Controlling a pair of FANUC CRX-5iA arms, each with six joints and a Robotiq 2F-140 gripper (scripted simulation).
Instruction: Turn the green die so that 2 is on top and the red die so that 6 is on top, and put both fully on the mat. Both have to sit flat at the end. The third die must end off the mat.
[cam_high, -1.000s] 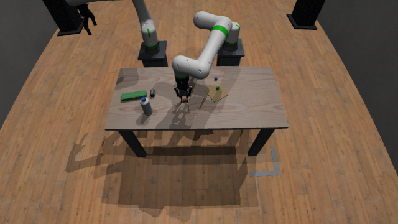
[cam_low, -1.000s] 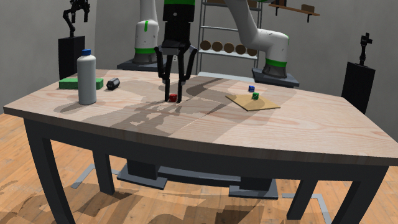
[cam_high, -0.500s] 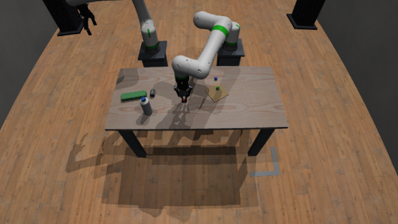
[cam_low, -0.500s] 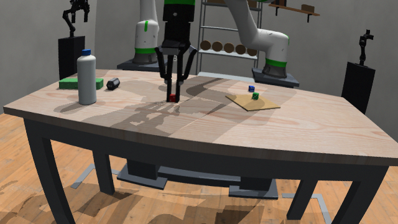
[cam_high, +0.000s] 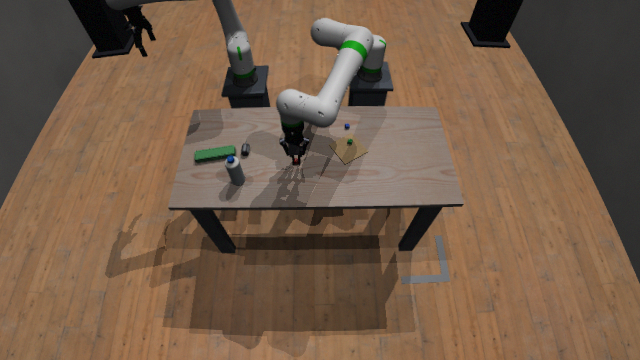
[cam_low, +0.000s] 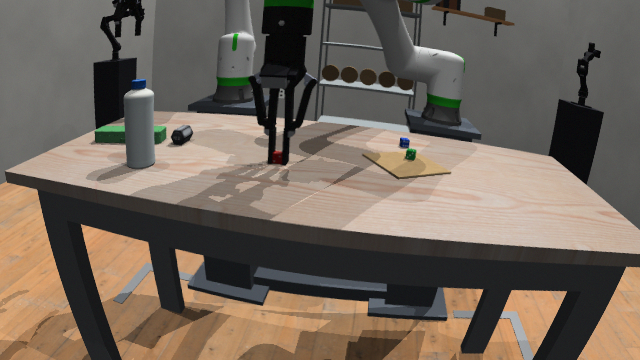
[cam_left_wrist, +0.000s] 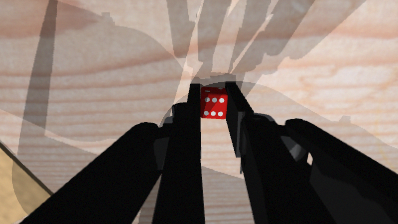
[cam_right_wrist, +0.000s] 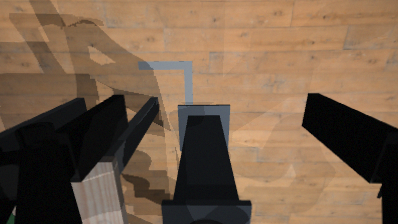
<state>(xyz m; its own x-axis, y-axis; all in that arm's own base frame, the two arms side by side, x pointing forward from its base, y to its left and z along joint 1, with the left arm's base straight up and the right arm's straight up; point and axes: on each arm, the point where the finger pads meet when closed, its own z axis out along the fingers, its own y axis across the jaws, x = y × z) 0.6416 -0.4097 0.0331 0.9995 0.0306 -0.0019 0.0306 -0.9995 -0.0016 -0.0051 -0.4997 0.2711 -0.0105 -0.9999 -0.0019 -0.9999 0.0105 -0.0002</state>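
Right now the tan mat is 70 mm behind my left hand, 250 mm to the left of it and 30 mm below it. Also, from my left hand: bottle (80 mm ahead, 270 mm to the right, 50 mm above); then green die (100 mm behind, 260 mm to the left, 20 mm below); then red die (20 mm below).
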